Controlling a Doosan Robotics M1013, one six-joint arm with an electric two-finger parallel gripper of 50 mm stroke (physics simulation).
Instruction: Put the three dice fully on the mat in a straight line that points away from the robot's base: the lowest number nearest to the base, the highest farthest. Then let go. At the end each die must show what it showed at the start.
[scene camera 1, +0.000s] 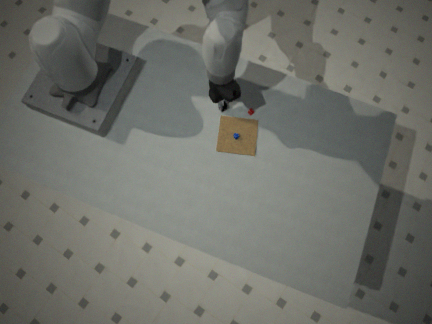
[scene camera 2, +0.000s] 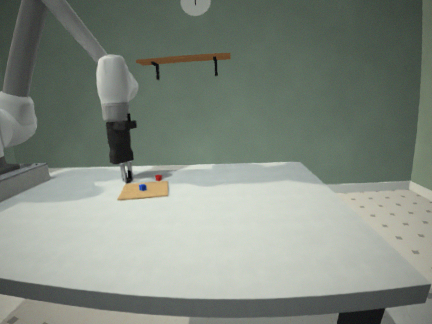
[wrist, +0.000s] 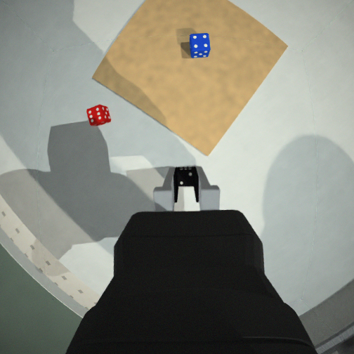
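Where they show: gripper, fingertip midpoint: (scene camera 1: 223, 108) (scene camera 2: 128, 180); arm's base, link origin: (scene camera 1: 81, 80).
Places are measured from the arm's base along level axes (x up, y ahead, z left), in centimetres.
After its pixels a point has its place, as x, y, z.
Note:
The black die (wrist: 185, 176) shows two pips on top in the wrist view. My gripper (scene camera 1: 223, 106) @[-6.0, 51.9, 7.3] (scene camera 2: 127, 179) @[-6.0, 51.9, 7.3] (wrist: 185, 177) is shut on it, low at the table beside the mat's near corner. The blue die (scene camera 1: 236, 136) @[-4.6, 59.8, -2.6] (scene camera 2: 142, 187) @[-5.1, 59.9, -3.0] (wrist: 200, 45) sits on the tan mat (scene camera 1: 228, 146) @[-6.2, 58.1, -6.5] (scene camera 2: 129, 195) @[-6.1, 56.9, -6.6] (wrist: 210, 120), near its middle, with four pips up. The red die (scene camera 1: 251, 111) @[-5.0, 62.4, 8.7] (scene camera 2: 158, 177) @[-5.4, 62.4, 8.0] (wrist: 98, 115) lies on the table just off the mat's edge; its upper face appears to show six. The fingers largely hide the black die in both scene views.
The pale table (scene camera 1: 200, 200) @[-6.5, 54.4, -28.1] (scene camera 2: 225, 240) @[-6.5, 82.6, -31.3] carries the robot's base plate (scene camera 1: 116, 95) @[-0.1, 14.5, -2.0] (scene camera 2: 25, 182) @[-3.9, 15.1, 2.4], on the left in both scene views. A wall shelf (scene camera 2: 187, 59) hangs on the green wall behind the table. The arm casts shadows across the table.

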